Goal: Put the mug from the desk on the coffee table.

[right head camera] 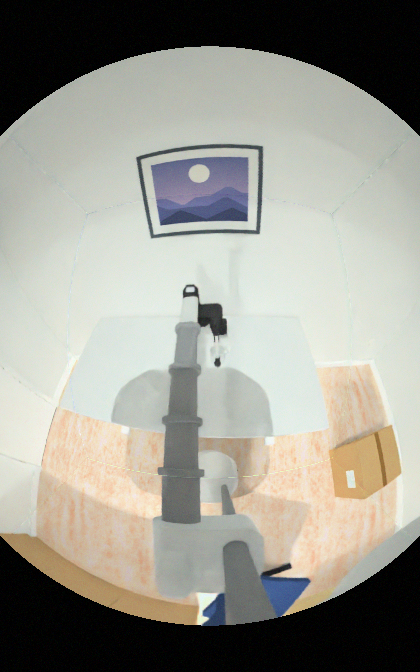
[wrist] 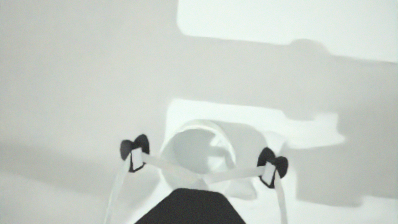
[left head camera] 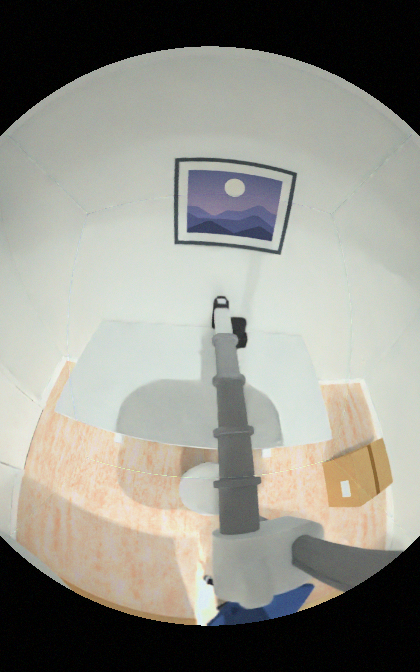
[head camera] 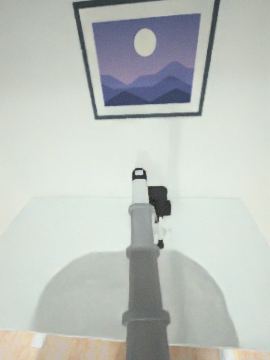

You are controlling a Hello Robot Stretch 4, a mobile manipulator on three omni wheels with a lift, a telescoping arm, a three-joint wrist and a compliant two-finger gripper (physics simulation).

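Places are measured from the robot's base along level axes (x ahead, y left, z up), in centimetres.
Where they show: gripper, fingertip midpoint: [wrist: 203,153] [head camera: 158,235].
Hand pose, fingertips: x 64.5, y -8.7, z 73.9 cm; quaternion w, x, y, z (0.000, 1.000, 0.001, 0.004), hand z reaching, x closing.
Note:
After its pixels a point has its place.
The white mug [wrist: 187,150] @(x 62.3, y -9.5, z 70.1 cm) [right head camera: 224,352] stands on the white desk [head camera: 65,230] @(x 73.6, y 46.4, z 69.3 cm) [left head camera: 100,365] [right head camera: 95,370], near its back half. In the wrist view its round opening faces the camera, and a pale part that looks like the handle shows at its lower right. My gripper [wrist: 203,153] @(x 64.5, y -8.7, z 73.9 cm) is open, with one dark fingertip to the left of the mug and the other to its right. The mug lies between the fingers with a gap on the right; contact cannot be told. In the left head view the arm hides the mug. The coffee table does not show.
The wall with a framed picture [head camera: 147,65] @(x 98.6, y -6.2, z 148.1 cm) [left head camera: 232,205] [right head camera: 202,190] rises behind the desk. A round white object [left head camera: 197,487] [right head camera: 217,467] is below the desk's front edge. A cardboard box [left head camera: 352,480] [right head camera: 362,467] stands on the floor at the right.

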